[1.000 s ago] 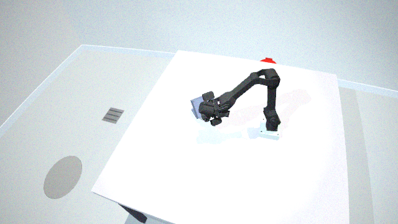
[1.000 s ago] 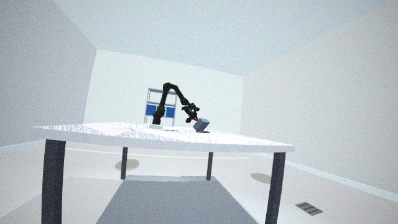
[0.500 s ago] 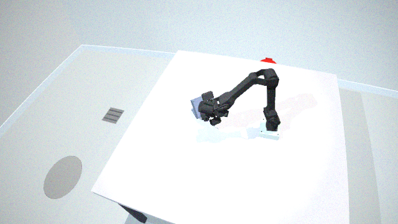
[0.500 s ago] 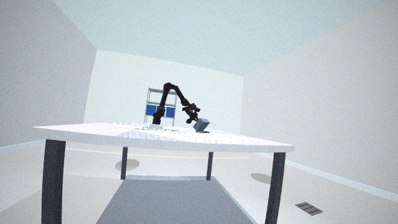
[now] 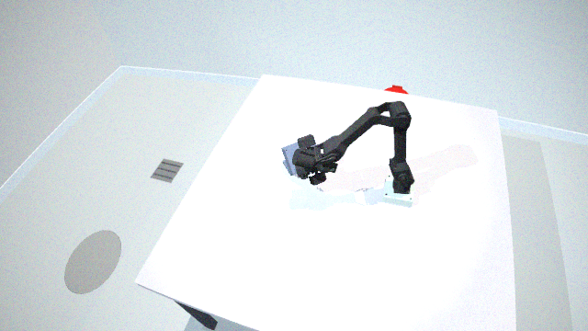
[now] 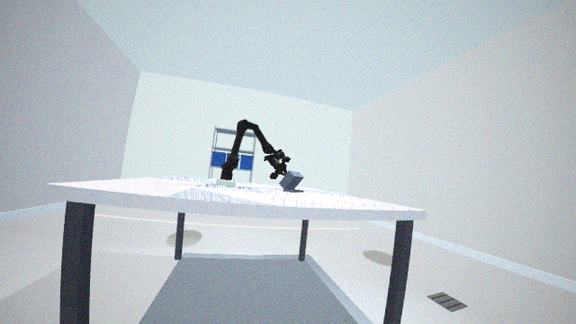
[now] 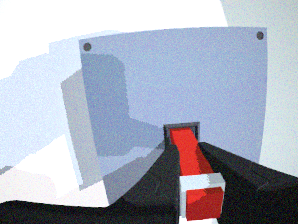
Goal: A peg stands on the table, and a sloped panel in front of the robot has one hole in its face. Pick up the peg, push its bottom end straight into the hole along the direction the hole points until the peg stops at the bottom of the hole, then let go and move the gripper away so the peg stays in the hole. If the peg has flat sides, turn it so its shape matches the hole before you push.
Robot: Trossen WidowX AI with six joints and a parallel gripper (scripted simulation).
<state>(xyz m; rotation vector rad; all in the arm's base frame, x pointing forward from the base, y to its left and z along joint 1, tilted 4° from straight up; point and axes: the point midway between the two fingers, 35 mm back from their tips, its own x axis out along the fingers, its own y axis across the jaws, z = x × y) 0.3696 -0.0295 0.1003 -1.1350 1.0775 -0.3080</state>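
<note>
The red peg lies 1 cm behind my gripper tip, 1 cm to the left of it and 1 cm above it. From my gripper tip the other things lie so: sloped grey-blue panel: 2 cm ahead, 3 cm to the right, 3 cm below.
</note>
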